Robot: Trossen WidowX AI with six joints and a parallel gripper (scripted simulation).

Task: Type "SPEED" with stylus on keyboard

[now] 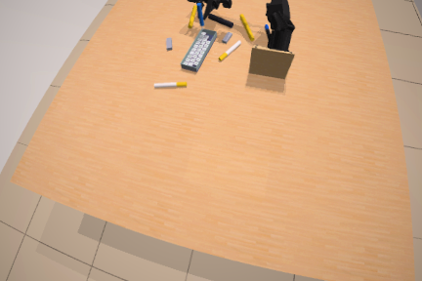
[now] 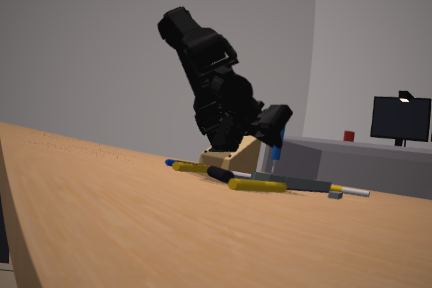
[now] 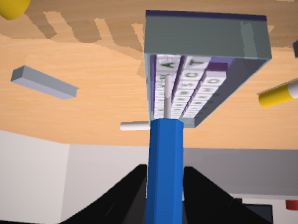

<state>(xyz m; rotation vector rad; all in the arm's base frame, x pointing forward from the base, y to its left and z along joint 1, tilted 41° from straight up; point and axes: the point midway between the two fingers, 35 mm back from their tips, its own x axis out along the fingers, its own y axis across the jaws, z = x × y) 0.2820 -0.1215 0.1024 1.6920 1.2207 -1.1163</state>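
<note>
Right now the grey block is 100 mm behind my gripper tip, 10 mm to the left of it and 80 mm below it. Also, from my gripper tip: stylus 10 mm below; then dark cylinder 60 mm behind, 90 mm to the right, 70 mm below.
</note>
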